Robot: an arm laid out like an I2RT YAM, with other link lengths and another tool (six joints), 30 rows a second.
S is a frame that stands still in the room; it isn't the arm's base.
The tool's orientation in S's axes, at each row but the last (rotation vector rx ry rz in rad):
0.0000 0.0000 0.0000
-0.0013 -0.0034 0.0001
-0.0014 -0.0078 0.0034
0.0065 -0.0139 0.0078
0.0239 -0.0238 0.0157
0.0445 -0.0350 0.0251
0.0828 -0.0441 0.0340
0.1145 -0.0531 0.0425
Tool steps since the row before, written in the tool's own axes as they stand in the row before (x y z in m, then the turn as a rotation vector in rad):
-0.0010 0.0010 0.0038 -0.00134 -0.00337 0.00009
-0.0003 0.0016 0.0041 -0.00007 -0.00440 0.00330
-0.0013 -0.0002 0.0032 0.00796 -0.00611 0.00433
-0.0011 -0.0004 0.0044 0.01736 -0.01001 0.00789
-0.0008 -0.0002 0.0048 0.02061 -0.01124 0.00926
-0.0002 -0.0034 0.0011 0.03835 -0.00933 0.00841
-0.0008 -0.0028 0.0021 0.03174 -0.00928 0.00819
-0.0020 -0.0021 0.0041 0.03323 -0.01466 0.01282
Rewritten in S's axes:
-0.0010 0.0010 0.0038 -0.00134 -0.00337 0.00009
-0.0003 0.0016 0.0041 -0.00008 -0.00440 0.00331
-0.0013 -0.0002 0.0032 0.00795 -0.00608 0.00440
-0.0012 -0.0004 0.0044 0.01733 -0.00993 0.00807
-0.0009 -0.0003 0.0048 0.02056 -0.01114 0.00948
-0.0001 -0.0034 0.0009 0.03827 -0.00876 0.00935
-0.0008 -0.0030 0.0018 0.03167 -0.00891 0.00884
-0.0021 -0.0026 0.0037 0.03317 -0.01472 0.01290

